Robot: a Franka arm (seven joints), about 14 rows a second.
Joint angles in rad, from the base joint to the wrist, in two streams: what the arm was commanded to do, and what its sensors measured. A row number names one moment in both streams.
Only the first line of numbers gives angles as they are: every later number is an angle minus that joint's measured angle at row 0.
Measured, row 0: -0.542, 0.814, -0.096, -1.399, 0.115, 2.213, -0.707
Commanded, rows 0 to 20: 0.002, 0.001, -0.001, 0.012, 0.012, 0.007, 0.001; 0.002, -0.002, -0.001, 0.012, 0.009, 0.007, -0.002; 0.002, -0.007, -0.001, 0.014, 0.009, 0.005, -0.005; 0.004, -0.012, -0.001, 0.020, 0.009, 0.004, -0.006; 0.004, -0.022, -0.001, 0.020, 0.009, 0.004, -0.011; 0.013, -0.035, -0.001, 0.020, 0.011, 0.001, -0.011; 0.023, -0.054, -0.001, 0.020, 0.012, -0.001, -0.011; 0.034, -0.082, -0.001, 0.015, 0.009, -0.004, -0.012; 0.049, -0.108, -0.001, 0.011, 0.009, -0.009, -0.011; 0.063, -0.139, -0.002, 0.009, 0.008, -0.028, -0.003; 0.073, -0.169, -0.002, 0.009, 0.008, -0.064, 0.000; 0.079, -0.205, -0.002, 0.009, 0.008, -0.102, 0.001; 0.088, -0.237, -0.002, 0.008, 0.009, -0.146, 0.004; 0.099, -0.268, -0.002, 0.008, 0.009, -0.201, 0.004; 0.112, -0.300, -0.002, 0.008, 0.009, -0.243, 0.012; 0.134, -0.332, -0.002, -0.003, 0.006, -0.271, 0.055; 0.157, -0.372, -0.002, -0.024, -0.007, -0.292, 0.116; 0.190, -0.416, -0.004, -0.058, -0.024, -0.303, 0.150; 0.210, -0.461, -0.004, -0.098, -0.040, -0.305, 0.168; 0.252, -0.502, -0.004, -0.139, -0.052, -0.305, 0.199; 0.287, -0.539, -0.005, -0.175, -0.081, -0.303, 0.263
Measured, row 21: 0.219, -0.427, 0.006, -0.045, -0.035, -0.311, 0.173
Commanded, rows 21 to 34: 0.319, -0.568, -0.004, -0.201, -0.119, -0.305, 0.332; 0.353, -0.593, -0.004, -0.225, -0.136, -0.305, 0.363; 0.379, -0.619, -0.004, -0.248, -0.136, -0.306, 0.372; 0.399, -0.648, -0.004, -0.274, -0.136, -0.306, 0.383; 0.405, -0.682, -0.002, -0.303, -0.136, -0.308, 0.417; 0.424, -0.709, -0.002, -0.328, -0.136, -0.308, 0.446; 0.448, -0.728, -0.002, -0.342, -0.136, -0.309, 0.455; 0.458, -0.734, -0.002, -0.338, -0.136, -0.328, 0.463; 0.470, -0.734, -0.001, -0.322, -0.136, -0.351, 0.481; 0.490, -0.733, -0.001, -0.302, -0.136, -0.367, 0.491; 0.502, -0.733, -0.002, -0.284, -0.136, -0.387, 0.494; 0.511, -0.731, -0.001, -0.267, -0.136, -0.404, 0.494; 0.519, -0.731, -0.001, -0.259, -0.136, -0.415, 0.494; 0.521, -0.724, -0.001, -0.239, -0.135, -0.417, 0.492
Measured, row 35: 0.503, -0.724, 0.010, -0.275, -0.121, -0.384, 0.477
